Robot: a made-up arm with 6 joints. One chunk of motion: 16 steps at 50 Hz.
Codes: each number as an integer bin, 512 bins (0 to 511) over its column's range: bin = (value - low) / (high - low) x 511, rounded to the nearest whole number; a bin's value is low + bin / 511 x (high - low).
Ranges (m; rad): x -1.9..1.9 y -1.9..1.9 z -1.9..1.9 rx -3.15..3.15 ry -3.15..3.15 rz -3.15..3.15
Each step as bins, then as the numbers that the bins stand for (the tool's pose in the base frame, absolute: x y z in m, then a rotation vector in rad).
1 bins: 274 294 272 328 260 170
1 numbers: 0.1376 0.2863 0.1227 0.8938 0.0555 -1.0541
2 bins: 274 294 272 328 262 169
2 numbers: 0.1376 0.2863 0.1227 0.8938 0.0801 -1.0664
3 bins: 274 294 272 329 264 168
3 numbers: 0.1376 0.2863 0.1227 0.9062 0.1048 -1.0788
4 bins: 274 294 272 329 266 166
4 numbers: 0.1376 0.2863 0.1227 0.9062 0.1295 -1.1034
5 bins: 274 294 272 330 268 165
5 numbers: 0.1376 0.2863 0.1227 0.9185 0.1541 -1.1158
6 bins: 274 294 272 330 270 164
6 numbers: 0.1376 0.2863 0.1227 0.9185 0.1788 -1.1281
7 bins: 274 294 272 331 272 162
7 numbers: 0.1376 0.2863 0.1227 0.9308 0.2034 -1.1527
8 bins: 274 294 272 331 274 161
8 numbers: 0.1376 0.2863 0.1227 0.9308 0.2281 -1.1651
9 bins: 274 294 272 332 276 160
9 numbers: 0.1376 0.2863 0.1227 0.9432 0.2527 -1.1774
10 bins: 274 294 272 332 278 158
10 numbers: 0.1376 0.2863 0.1227 0.9432 0.2774 -1.2021
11 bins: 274 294 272 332 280 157
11 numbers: 0.1376 0.2863 0.1227 0.9432 0.3021 -1.2144
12 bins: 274 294 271 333 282 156
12 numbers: 0.1376 0.2863 0.1153 0.9555 0.3267 -1.2267
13 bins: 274 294 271 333 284 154
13 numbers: 0.1376 0.2863 0.1153 0.9555 0.3514 -1.2514
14 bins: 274 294 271 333 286 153
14 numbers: 0.1376 0.2863 0.1153 0.9555 0.3760 -1.2637
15 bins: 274 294 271 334 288 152
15 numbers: 0.1376 0.2863 0.1153 0.9678 0.4007 -1.2760
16 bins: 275 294 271 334 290 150
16 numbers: 0.1450 0.2863 0.1153 0.9678 0.4253 -1.3007
